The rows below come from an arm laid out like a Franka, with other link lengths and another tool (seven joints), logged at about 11 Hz.
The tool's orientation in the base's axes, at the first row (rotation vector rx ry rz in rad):
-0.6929 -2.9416 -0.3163
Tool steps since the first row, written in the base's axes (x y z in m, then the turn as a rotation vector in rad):
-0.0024 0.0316 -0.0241 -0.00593 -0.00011 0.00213
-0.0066 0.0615 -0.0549 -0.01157 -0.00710 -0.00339
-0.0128 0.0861 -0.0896 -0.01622 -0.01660 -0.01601
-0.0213 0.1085 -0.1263 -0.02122 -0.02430 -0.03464
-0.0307 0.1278 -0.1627 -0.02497 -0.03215 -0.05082
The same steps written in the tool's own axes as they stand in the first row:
0.0122 0.0223 0.0307 0.00555 -0.00239 -0.00179
0.0242 0.0411 0.0676 0.00676 -0.01203 0.00231
0.0352 0.0536 0.1072 0.00497 -0.02468 0.01270
0.0470 0.0629 0.1484 0.00338 -0.03698 0.02936
0.0584 0.0690 0.1886 0.00097 -0.04841 0.04354

